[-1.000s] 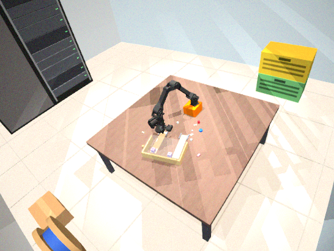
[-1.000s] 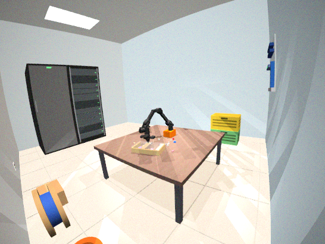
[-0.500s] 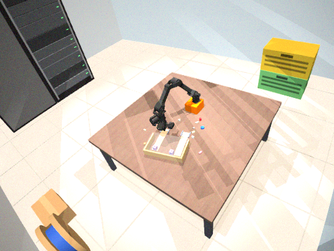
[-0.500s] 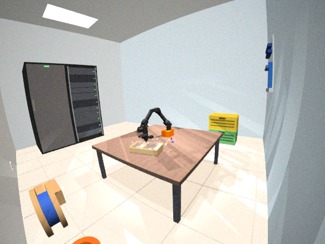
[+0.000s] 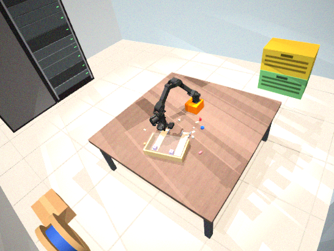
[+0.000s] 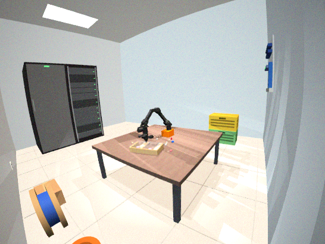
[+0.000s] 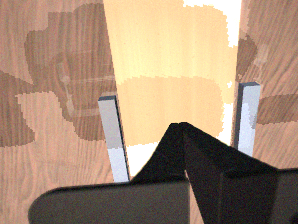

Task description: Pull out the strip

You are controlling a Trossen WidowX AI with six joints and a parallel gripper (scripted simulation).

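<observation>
Right now my gripper tip is 90 mm short of the cream strip and 40 mm to the right of it. Round my gripper tip: pink block 390 mm to the left, 20 mm behind.
</observation>
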